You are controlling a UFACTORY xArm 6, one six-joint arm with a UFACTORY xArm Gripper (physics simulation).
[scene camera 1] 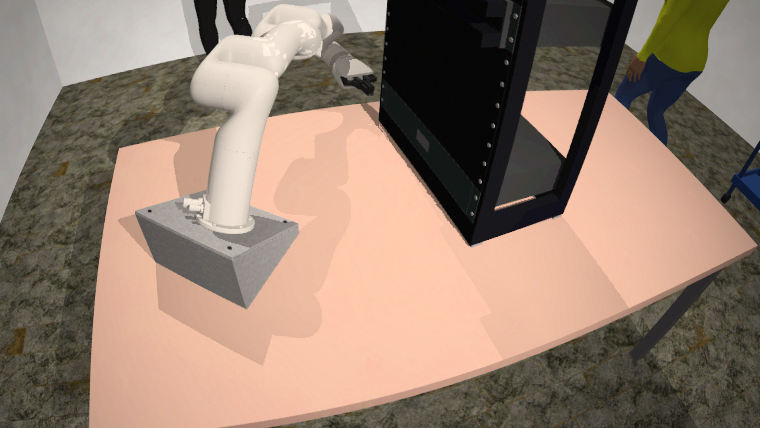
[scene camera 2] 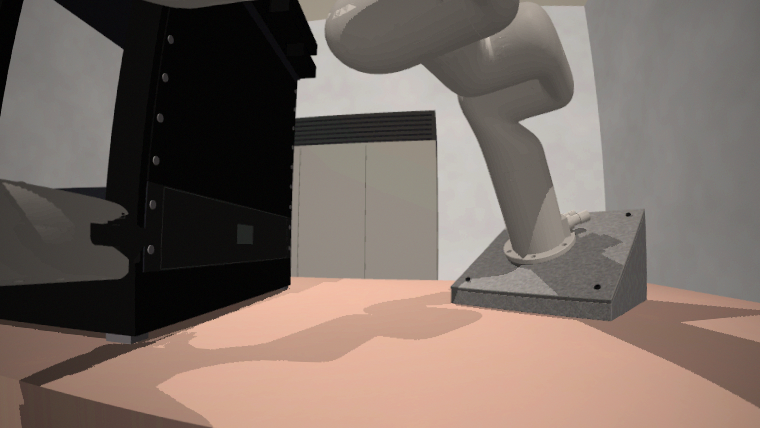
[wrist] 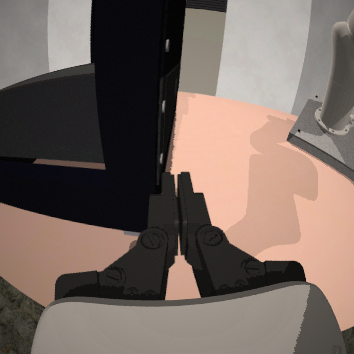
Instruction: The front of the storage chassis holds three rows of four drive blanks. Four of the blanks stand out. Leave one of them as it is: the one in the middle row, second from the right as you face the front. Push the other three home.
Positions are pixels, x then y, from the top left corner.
Labels:
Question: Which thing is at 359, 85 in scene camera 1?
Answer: My gripper.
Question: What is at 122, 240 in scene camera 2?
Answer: My gripper.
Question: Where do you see a black rack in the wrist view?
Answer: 118, 109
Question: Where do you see a black rack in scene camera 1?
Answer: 453, 86

